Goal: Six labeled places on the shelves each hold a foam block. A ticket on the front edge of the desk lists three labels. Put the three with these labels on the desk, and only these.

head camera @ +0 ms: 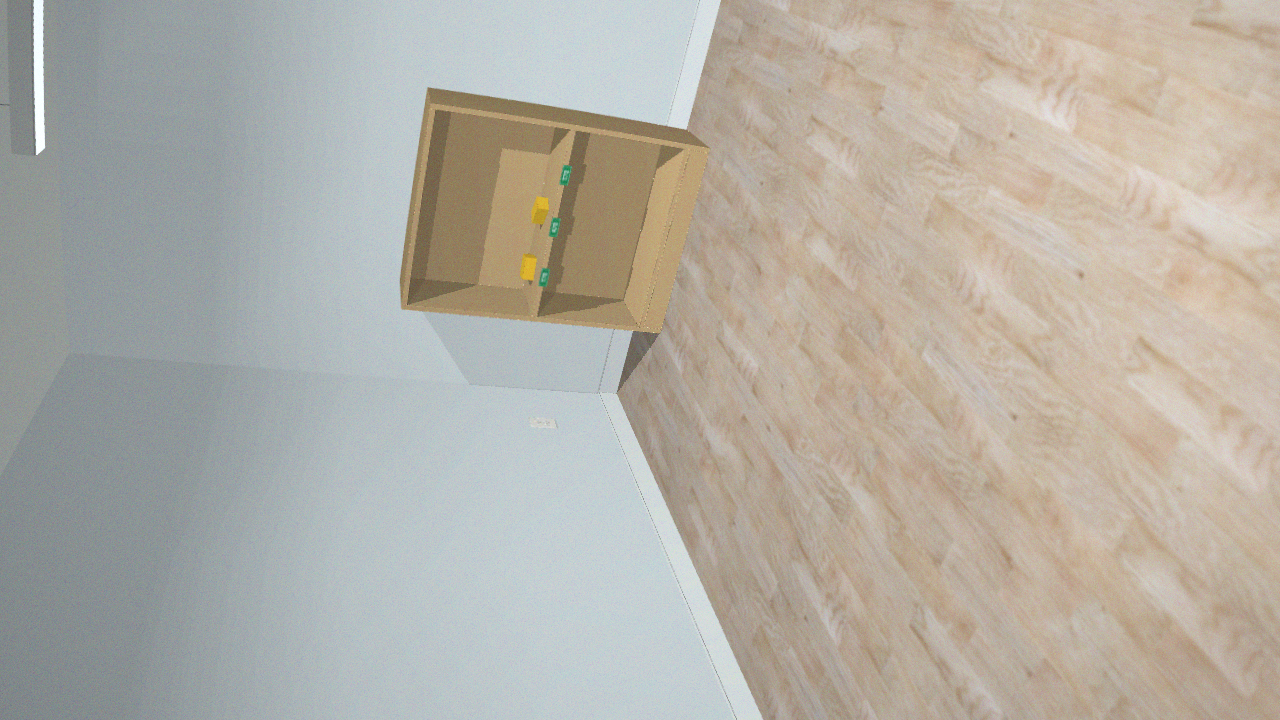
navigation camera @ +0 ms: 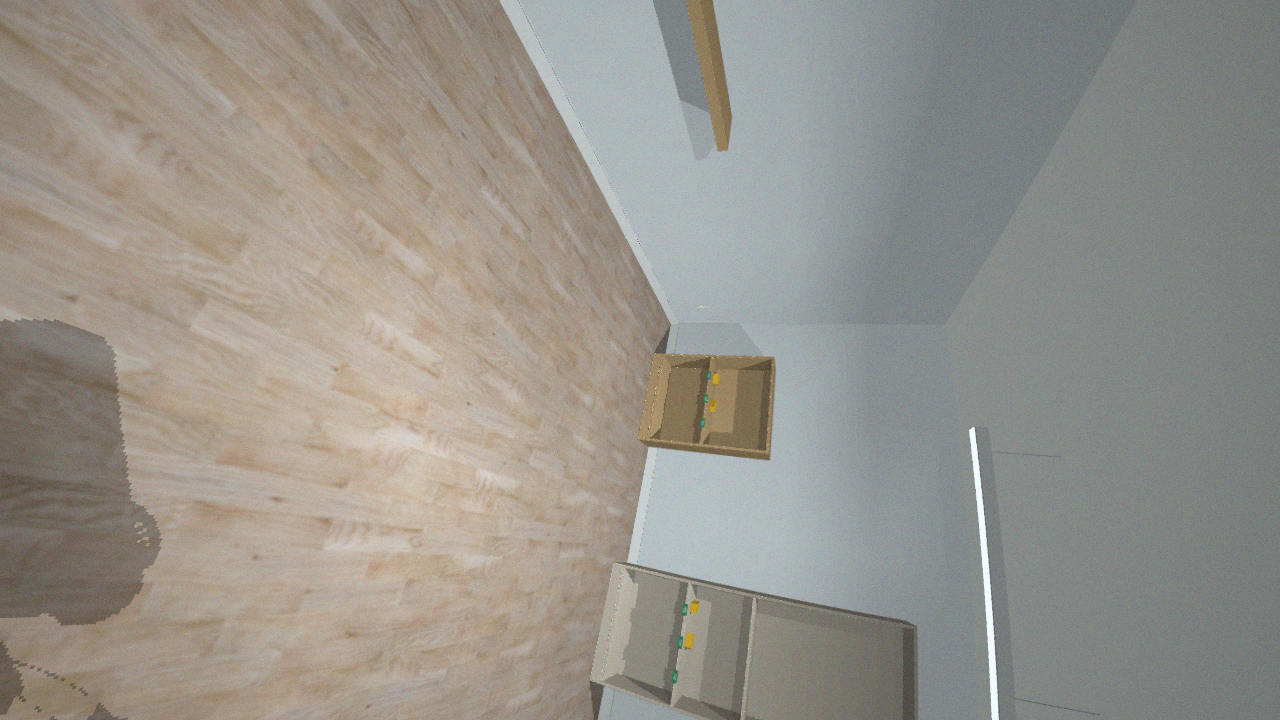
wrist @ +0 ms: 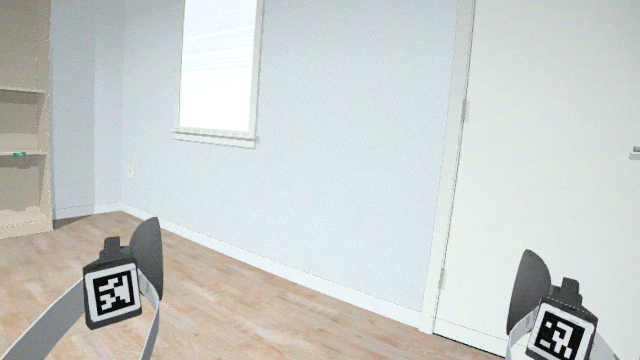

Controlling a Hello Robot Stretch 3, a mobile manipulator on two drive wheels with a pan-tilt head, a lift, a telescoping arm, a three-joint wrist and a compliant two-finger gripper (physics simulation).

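Places are measured from the robot's base along level axes (x ahead, y right, z down), in centimetres.
Pixels of known places: gripper, between the fingertips: [wrist: 334, 265].
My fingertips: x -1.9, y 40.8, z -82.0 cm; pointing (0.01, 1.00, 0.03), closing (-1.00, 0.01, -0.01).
Behind a point stands the place of what it marks.
A brown shelf unit [head camera: 554, 112] {z -58.4, x 320.2, y 94.2 cm} [navigation camera: 716, 451] {z -64.4, x 318.0, y 93.0 cm} holds two yellow blocks, one [head camera: 540, 210] {z -57.9, x 330.1, y 57.8 cm} [navigation camera: 712, 406] {z -57.8, x 330.0, y 58.3 cm} behind the middle green label [head camera: 554, 227] {z -53.2, x 324.3, y 51.0 cm} [navigation camera: 705, 398] {z -52.9, x 324.2, y 50.9 cm}, the other [head camera: 528, 266] {z -57.6, x 343.9, y 37.4 cm} [navigation camera: 716, 379] {z -57.9, x 343.9, y 37.1 cm} behind an end label [head camera: 544, 277] {z -53.1, x 333.9, y 32.7 cm} [navigation camera: 708, 376] {z -53.1, x 333.5, y 33.6 cm}. No block shows behind its third label [head camera: 565, 174] {z -53.3, x 314.4, y 69.6 cm} [navigation camera: 702, 422] {z -53.0, x 314.6, y 69.1 cm}. A pale shelf unit [navigation camera: 750, 644] {z -105.4, x 242.3, y 196.5 cm} [wrist: 25, 230] {z -3.5, x 226.7, y 223.8 cm} holds two more blocks [navigation camera: 694, 607] {z -64.2, x 256.6, y 190.4 cm} [navigation camera: 688, 641] {z -63.5, x 244.8, y 208.9 cm}; no block shows at its end label [navigation camera: 674, 676] {z -59.3, x 226.8, y 222.8 cm}. Label text is too small to read. My gripper [wrist: 334, 265] {z -81.9, x -1.9, y 40.8 cm} is open and empty, away from the shelves. The desk and ticket do not show.
The head and navigation views are turned sideways. Wooden floor [head camera: 939, 358] {z 0.0, x 164.3, y 8.2 cm} [navigation camera: 358, 402] {z 0.0, x 77.6, y 17.0 cm} [wrist: 240, 300] {z 0.0, x 45.8, y 180.7 cm} lies before the shelves. A wooden board [navigation camera: 712, 71] {z -90.4, x 164.5, y -111.5 cm} juts from another wall. The wrist view shows a window [wrist: 217, 65] {z -128.2, x 89.9, y 248.3 cm} and a white door [wrist: 540, 150] {z -88.8, x -75.8, y 154.2 cm}.
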